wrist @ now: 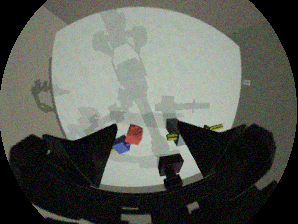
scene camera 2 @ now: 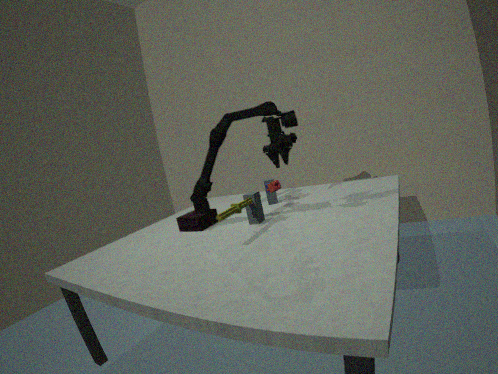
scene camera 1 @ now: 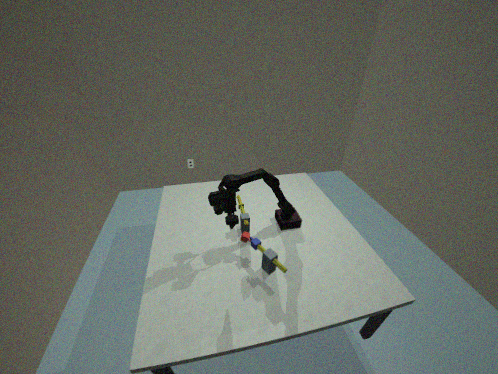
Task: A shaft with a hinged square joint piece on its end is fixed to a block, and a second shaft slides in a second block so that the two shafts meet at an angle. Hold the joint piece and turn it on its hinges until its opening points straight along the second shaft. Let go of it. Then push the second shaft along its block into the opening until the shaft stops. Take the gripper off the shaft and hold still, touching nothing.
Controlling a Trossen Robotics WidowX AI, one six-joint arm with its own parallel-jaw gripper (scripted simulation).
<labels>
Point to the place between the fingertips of my gripper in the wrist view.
At 148, 125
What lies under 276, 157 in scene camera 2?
My gripper.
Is my gripper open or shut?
Open.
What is my gripper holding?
Nothing.
</labels>
